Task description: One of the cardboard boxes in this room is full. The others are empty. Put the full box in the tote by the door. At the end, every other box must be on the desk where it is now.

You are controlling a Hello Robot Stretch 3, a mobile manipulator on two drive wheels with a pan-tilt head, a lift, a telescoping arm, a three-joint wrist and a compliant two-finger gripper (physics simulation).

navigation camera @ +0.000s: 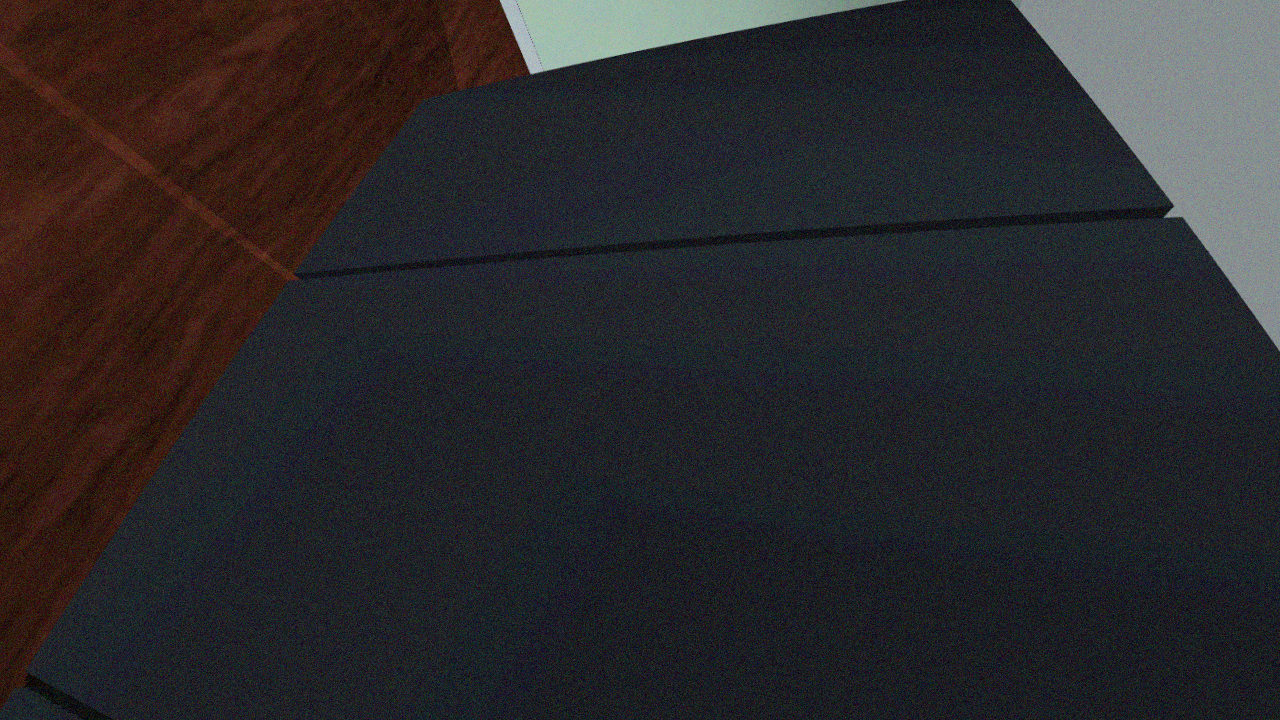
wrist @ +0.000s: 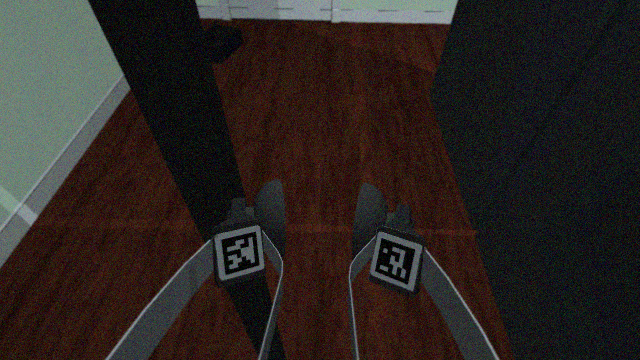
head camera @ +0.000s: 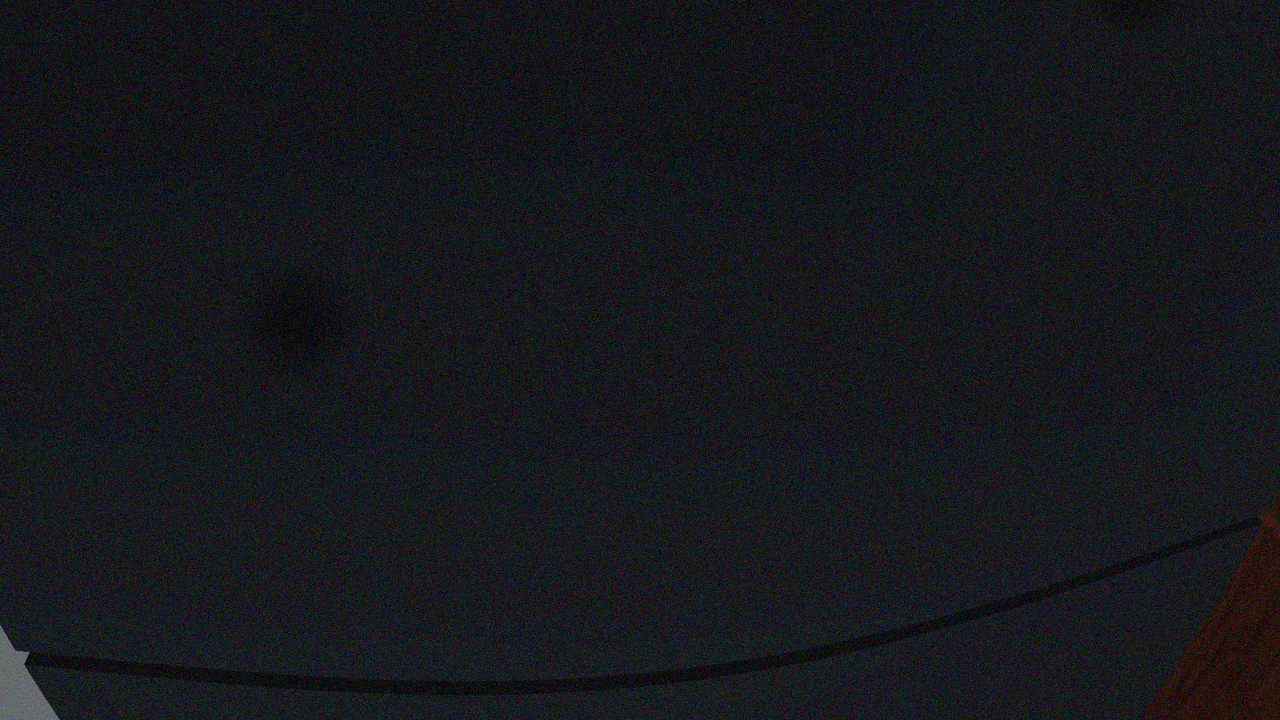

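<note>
My gripper shows in the wrist view with its two fingers partly apart. Nothing is between them, and brown wood floor shows behind the gap. The cardboard boxes, the tote and the door do not show clearly in any view. A plain light grey surface fills the right upper corner of the navigation view; I cannot tell whether it is the desk.
A large dark panelled surface shows in all views. A black post crosses the wrist view's left side. Wood floor, a pale green wall and a white baseboard show too.
</note>
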